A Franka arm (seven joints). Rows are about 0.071 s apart.
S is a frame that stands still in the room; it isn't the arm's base.
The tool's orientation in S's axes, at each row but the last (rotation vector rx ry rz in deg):
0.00, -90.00, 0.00
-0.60, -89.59, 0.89
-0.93, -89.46, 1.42
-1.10, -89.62, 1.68
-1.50, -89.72, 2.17
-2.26, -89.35, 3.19
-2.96, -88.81, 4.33
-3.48, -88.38, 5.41
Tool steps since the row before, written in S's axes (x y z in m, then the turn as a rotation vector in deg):
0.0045, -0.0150, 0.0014, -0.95, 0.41, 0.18
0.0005, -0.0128, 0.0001, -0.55, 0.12, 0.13
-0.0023, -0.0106, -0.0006, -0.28, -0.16, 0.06
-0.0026, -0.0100, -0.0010, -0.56, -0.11, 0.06
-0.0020, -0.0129, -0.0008, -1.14, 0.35, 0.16
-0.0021, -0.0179, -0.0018, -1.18, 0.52, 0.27
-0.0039, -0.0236, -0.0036, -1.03, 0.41, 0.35
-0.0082, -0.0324, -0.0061, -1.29, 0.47, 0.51
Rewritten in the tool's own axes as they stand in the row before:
0.0014, -0.0150, -0.0045, 0.18, 0.41, 0.95
-0.0001, -0.0128, -0.0005, 0.13, 0.12, 0.55
-0.0009, -0.0106, 0.0024, 0.05, -0.16, 0.28
-0.0013, -0.0099, 0.0027, 0.05, -0.11, 0.56
-0.0013, -0.0128, 0.0021, 0.17, 0.35, 1.14
-0.0029, -0.0177, 0.0023, 0.29, 0.52, 1.18
-0.0056, -0.0232, 0.0042, 0.36, 0.40, 1.03
-0.0095, -0.0314, 0.0087, 0.52, 0.45, 1.29

